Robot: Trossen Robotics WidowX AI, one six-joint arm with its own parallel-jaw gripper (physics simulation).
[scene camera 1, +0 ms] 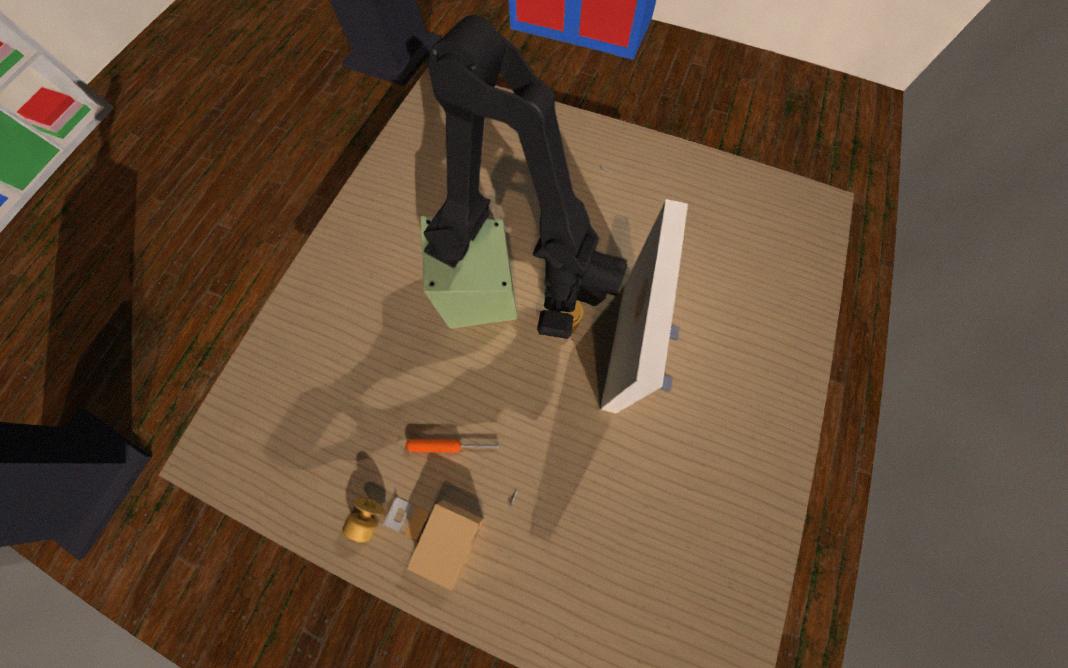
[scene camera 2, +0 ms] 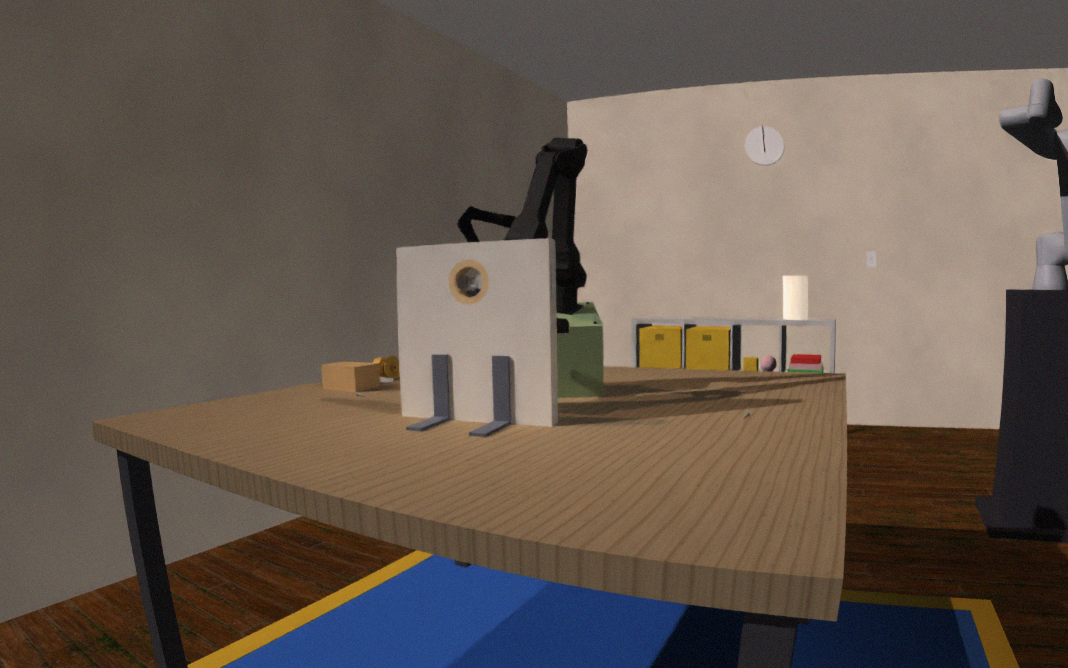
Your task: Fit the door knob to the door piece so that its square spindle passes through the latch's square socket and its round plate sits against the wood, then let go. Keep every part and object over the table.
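Frame: origin at the arm's base, x left, y back, z up, level; metres.
Where they show: gripper, between the fingertips: (scene camera 1: 561,307); arm's base, origin of its link: (scene camera 1: 447,248) (scene camera 2: 564,308).
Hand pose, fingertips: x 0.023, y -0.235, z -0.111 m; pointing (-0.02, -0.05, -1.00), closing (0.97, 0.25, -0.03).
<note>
Each offset is from my fingertips to the top centre of the thing. "pt": to the spot under its first point.
The white door piece (scene camera 1: 660,299) (scene camera 2: 472,338) stands upright on two grey brackets (scene camera 2: 441,385). In scene camera 2 its round hole has a wooden-coloured ring @(pt dx +0.006, dy -0.167, dz +0.138 m) (scene camera 2: 468,300) with grey metal inside. My gripper (scene camera 1: 556,324) (scene camera 2: 562,324) is shut and empty, on the side of the door piece facing the green box, apart from the wood. A round brass part @(dx +0.005, dy -0.016, dz +0.073 m) (scene camera 1: 578,315) shows partly beside the fingertips; the gripper hides the rest, and its height is unclear. A brass knob @(pt dx -0.552, dy +0.159, dz -0.023 m) (scene camera 1: 361,526) (scene camera 2: 387,367) lies near the table's far left edge. The latch's square socket cannot be made out.
A green box (scene camera 1: 464,307) (scene camera 2: 581,362) stands under the arm's base. An orange screwdriver @(dx -0.350, dy +0.085, dz -0.052 m) (scene camera 1: 434,446), a tan block @(dx -0.510, dy +0.003, dz -0.018 m) (scene camera 1: 445,546) (scene camera 2: 351,376), a small pale plate @(dx -0.517, dy +0.122, dz -0.068 m) (scene camera 1: 391,519) and a small screw @(dx -0.386, dy -0.075, dz -0.070 m) (scene camera 1: 513,497) lie on the table. Another small piece @(dx +0.447, dy +0.062, dz -0.070 m) (scene camera 1: 604,167) (scene camera 2: 747,415) lies apart.
</note>
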